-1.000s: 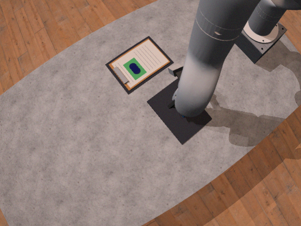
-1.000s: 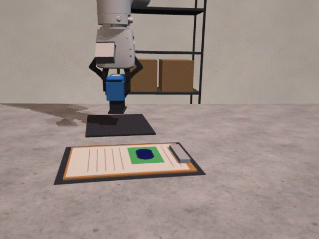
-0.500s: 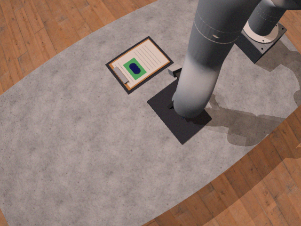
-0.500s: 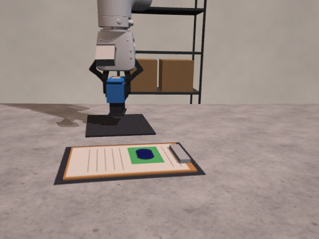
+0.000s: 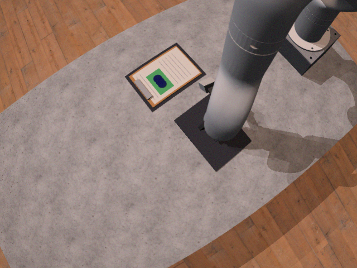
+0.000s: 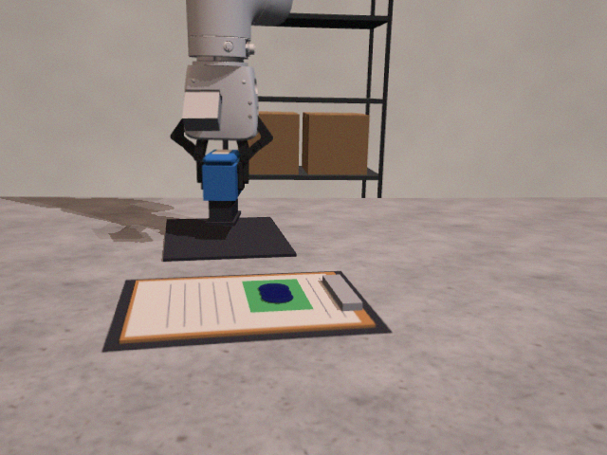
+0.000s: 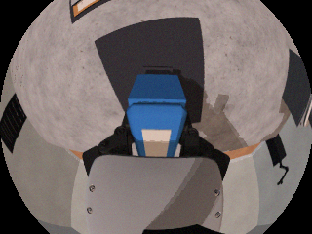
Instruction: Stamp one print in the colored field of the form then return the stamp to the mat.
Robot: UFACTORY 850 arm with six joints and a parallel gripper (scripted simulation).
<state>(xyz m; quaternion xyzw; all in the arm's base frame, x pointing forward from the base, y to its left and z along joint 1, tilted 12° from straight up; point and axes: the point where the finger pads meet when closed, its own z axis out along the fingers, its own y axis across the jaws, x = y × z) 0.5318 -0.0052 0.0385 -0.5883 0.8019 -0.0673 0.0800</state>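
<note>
My gripper is now 90 mm above the black mat. From my hand the other things lie so: form 270 mm to the right, 90 mm below, 10 mm behind; stamp base 50 mm below; stamp 20 mm below.
</note>
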